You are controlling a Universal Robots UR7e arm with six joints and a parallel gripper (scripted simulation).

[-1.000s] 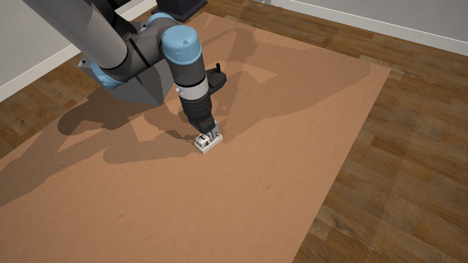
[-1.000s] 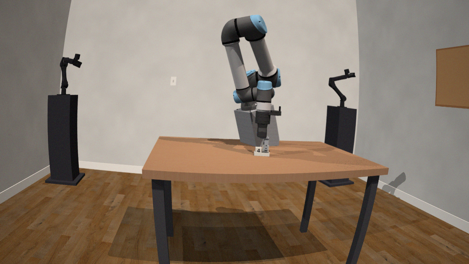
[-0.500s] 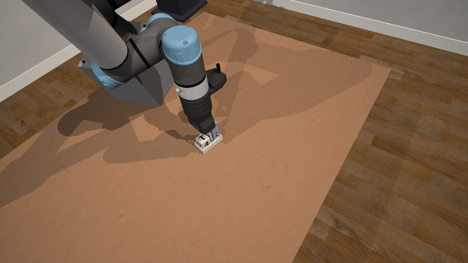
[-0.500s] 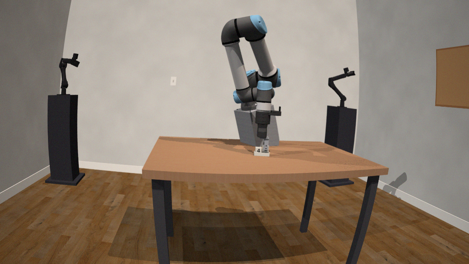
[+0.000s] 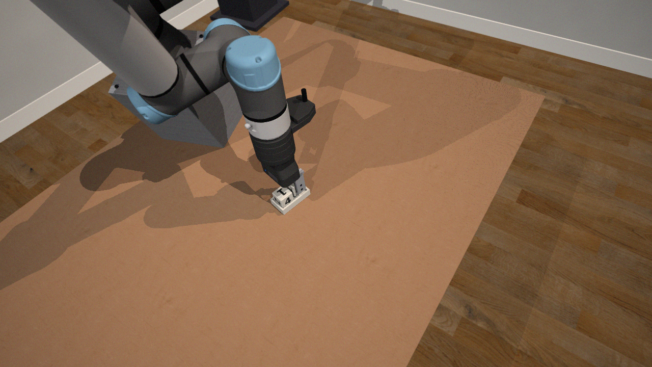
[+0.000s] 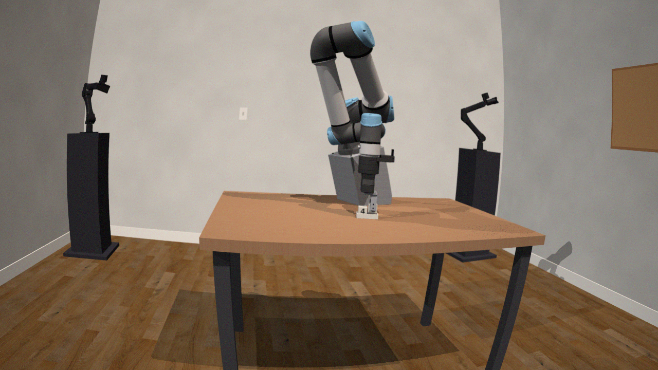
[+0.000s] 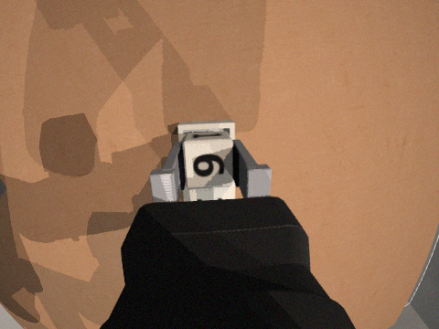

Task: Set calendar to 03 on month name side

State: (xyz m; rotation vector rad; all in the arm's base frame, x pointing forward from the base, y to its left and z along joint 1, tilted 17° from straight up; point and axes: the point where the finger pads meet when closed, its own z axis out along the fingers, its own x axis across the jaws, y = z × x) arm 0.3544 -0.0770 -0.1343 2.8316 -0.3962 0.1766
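My gripper is now 40 mm above the white tray, 20 mm to the left of it and 10 mm past it.
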